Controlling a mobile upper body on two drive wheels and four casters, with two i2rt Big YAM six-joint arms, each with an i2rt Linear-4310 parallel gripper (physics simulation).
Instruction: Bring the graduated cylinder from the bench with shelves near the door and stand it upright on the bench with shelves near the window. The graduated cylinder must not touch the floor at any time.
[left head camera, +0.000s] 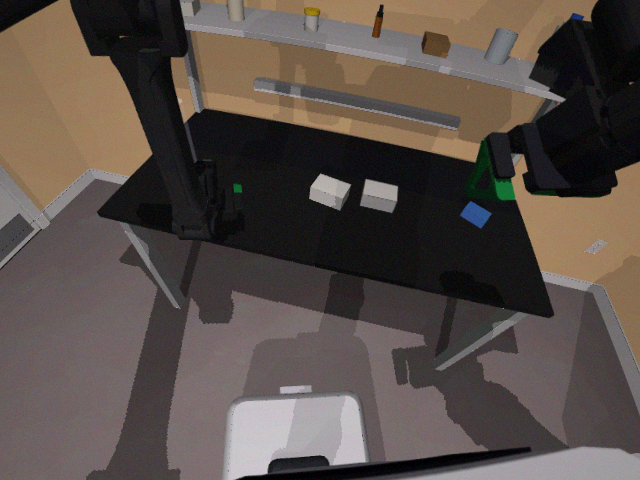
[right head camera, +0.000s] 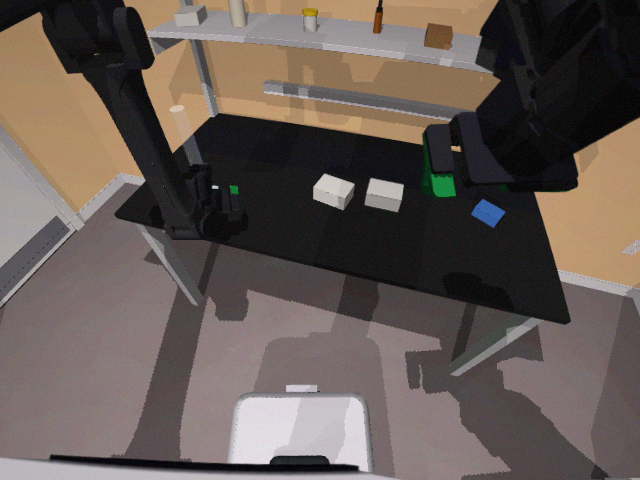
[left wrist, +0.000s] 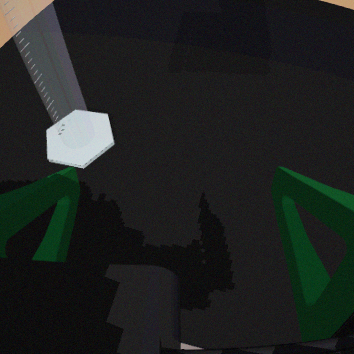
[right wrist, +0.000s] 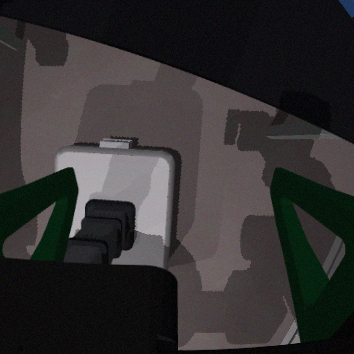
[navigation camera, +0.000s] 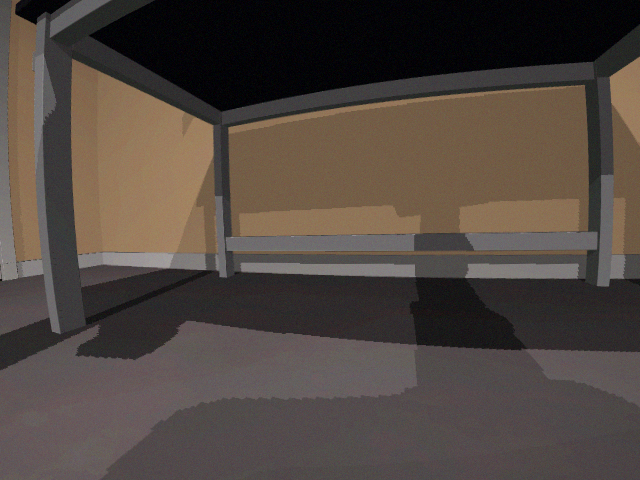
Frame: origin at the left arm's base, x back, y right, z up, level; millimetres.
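Seen in the pictures: left gripper, fingertip midpoint: (right head camera: 221, 189) (left wrist: 175, 177); right gripper, fingertip midpoint: (left head camera: 499, 190) (right head camera: 462, 186) (right wrist: 173, 178).
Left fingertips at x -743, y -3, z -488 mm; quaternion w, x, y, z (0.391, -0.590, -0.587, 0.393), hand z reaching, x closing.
Offsets run from my left fingertips to a thing's top centre. "pt": to the spot under its first point. Level surfaces: height alone.
The graduated cylinder {dx -158, dy -124, dz +176 mm} (right head camera: 181, 124) (left wrist: 80, 140), a clear tube on a pale hexagonal base, stands upright at the left part of the black bench {dz -160 mm} (left head camera: 320, 237) (right head camera: 330, 242). In the right head camera its lower part is mostly hidden behind the left arm. My left gripper (left head camera: 221, 192) (right head camera: 220, 194) (left wrist: 175, 177) is open and low over the bench. In the left wrist view the base lies just beyond the tip of the left-hand green finger, not between the fingers. My right gripper (left head camera: 521, 191) (right head camera: 478, 191) (right wrist: 173, 178) is open and empty, above the bench's right end.
Two white boxes {dx -137, dy +348, dz -101 mm} (left head camera: 329, 191) {dx -122, dy +529, dz -101 mm} (left head camera: 379, 195) and a blue block {dx -45, dy +899, dz -119 mm} (left head camera: 475, 214) (right head camera: 488, 212) lie on the bench. The shelf {dz +298 mm} (left head camera: 351, 43) behind holds a jar {pt dx -425, dy +261, dz +331 mm} (left head camera: 311, 20), a brown bottle {pt dx -434, dy +475, dz +339 mm} (left head camera: 377, 23), a brown box {pt dx -313, dy +636, dz +329 mm} (left head camera: 435, 44) and a grey cylinder {pt dx -325, dy +861, dz +349 mm} (left head camera: 500, 46). Bench legs {pt dx -100, dy -367, dz -605 mm} (navigation camera: 62, 196) show in the navigation camera.
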